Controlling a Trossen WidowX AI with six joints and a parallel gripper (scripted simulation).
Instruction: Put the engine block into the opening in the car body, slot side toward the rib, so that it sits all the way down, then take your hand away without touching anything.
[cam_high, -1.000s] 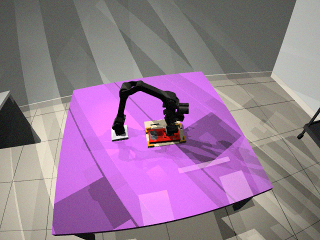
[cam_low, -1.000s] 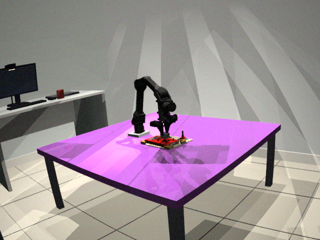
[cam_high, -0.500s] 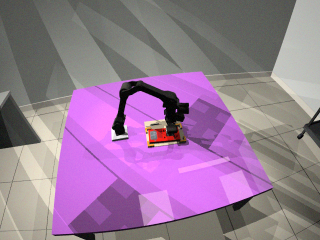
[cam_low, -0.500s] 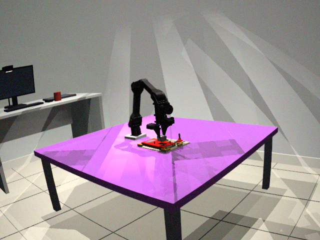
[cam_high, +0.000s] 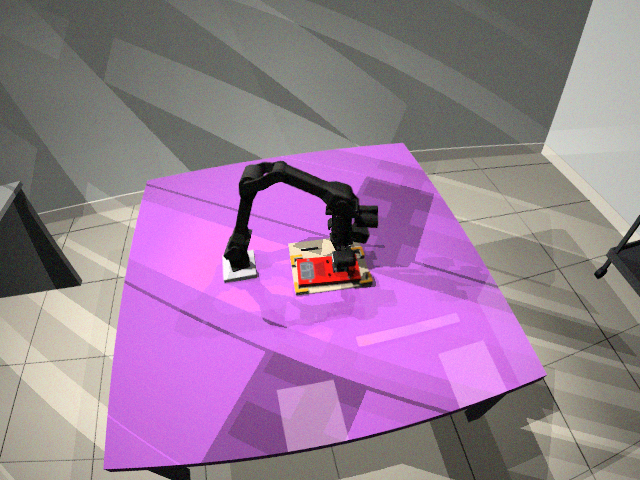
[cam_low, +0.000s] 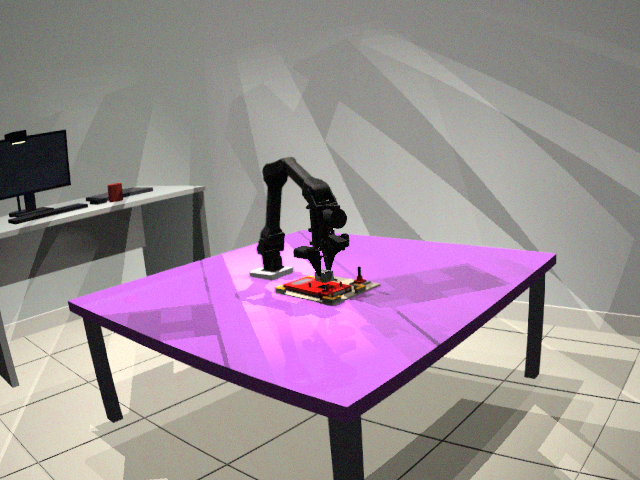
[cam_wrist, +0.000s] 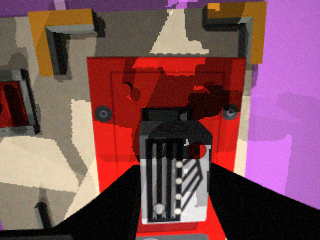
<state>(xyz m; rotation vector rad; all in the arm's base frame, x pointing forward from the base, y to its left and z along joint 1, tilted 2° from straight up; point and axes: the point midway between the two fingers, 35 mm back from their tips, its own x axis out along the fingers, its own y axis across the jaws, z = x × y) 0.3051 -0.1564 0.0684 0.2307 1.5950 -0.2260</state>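
My gripper tip is 1 cm above the grey engine block.
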